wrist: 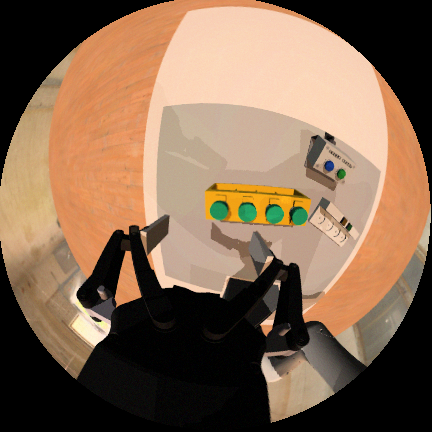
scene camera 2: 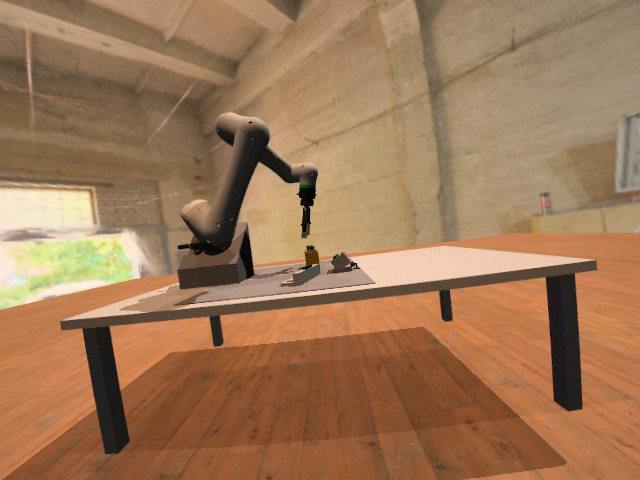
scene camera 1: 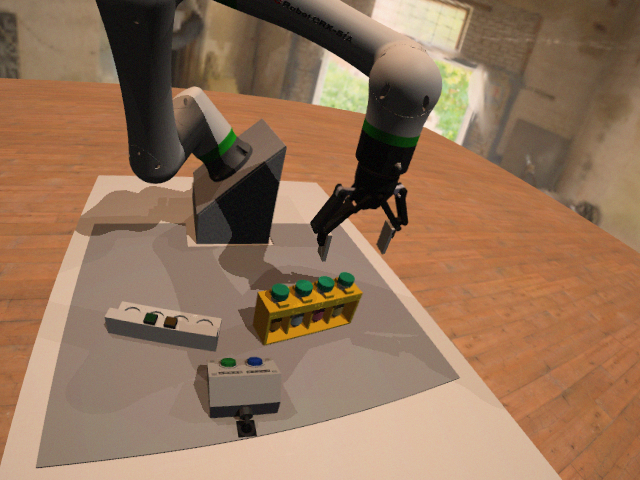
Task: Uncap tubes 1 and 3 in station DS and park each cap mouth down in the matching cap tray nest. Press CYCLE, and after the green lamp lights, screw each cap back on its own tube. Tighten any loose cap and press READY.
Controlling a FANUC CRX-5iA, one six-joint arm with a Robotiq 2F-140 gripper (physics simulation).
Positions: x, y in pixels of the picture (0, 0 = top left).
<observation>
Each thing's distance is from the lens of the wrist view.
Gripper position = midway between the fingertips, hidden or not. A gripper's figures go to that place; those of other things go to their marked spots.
my gripper [wrist: 209, 232]: 20 cm
grey button box [wrist: 320, 149]: 33 cm
</observation>
